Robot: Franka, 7 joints.
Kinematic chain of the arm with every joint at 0, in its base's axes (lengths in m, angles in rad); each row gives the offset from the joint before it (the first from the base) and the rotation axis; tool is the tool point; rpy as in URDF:
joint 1: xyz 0 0 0.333 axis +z
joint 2: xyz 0 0 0 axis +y
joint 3: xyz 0 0 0.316 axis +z
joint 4: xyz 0.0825 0 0 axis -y
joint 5: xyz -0.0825 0 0.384 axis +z
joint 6: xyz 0 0 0 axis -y
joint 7: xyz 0.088 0 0 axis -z
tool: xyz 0 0 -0.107 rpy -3.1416 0 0
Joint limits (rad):
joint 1: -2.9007..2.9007
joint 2: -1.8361..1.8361
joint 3: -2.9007..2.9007
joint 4: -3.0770..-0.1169
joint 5: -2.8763..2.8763
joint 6: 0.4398..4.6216
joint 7: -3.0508..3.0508
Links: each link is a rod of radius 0.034 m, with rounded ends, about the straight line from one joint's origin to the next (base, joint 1, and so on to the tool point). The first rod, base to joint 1, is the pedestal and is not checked.
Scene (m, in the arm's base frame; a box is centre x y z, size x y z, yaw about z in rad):
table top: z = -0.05
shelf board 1: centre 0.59 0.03 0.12 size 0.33 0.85 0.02 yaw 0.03
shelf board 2: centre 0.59 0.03 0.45 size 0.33 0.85 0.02 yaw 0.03
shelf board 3: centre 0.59 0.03 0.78 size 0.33 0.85 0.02 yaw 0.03
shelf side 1: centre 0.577 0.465 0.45 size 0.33 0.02 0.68 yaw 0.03
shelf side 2: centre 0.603 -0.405 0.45 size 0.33 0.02 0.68 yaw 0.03
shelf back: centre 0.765 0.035 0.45 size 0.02 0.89 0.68 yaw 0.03
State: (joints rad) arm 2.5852 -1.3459 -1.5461 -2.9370 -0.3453 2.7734 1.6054
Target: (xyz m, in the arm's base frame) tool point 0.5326 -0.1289 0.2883
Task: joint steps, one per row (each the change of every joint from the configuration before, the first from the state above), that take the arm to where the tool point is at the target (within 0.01 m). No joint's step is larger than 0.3 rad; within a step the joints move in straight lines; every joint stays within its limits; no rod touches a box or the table.
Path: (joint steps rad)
1: -0.2732 0.0301 -0.0484 0.1471 0.0093 0.0480 0.0000
2: -0.2732 0.0300 -0.0485 0.1470 0.0092 0.0480 0.0000
3: -0.2732 0.0301 -0.0484 0.1471 0.0093 0.0480 0.0000
4: -0.2731 0.0301 -0.0484 0.1470 0.0092 0.0480 0.0000

